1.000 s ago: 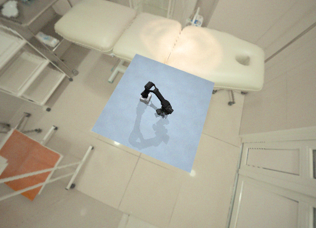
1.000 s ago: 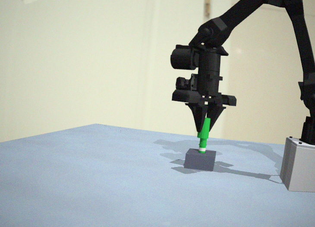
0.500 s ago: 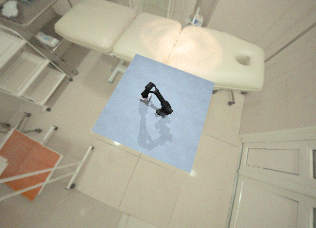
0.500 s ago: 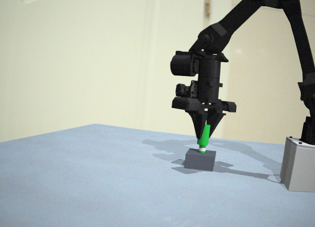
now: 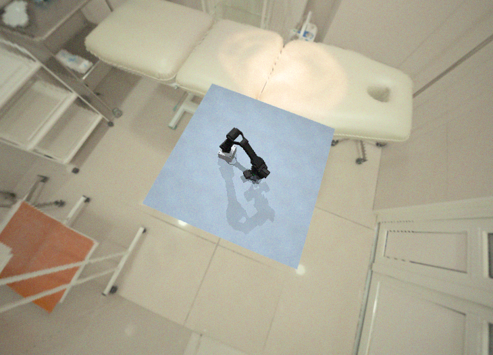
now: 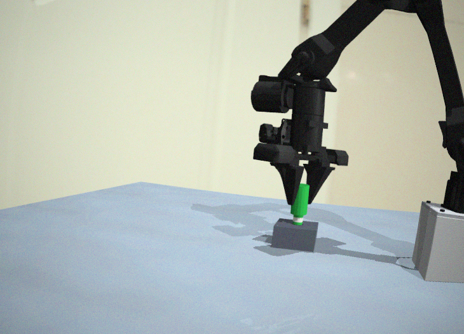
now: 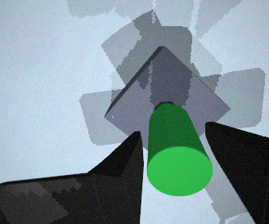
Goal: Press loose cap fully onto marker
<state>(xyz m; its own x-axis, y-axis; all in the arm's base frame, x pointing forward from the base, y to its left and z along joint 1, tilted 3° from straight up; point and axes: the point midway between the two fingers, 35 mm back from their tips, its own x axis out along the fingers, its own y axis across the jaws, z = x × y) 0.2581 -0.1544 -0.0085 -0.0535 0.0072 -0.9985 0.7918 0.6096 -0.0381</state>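
Right now the green cap is 10 mm above my gripper tip. Round my gripper tip: grey holder block 60 mm below.
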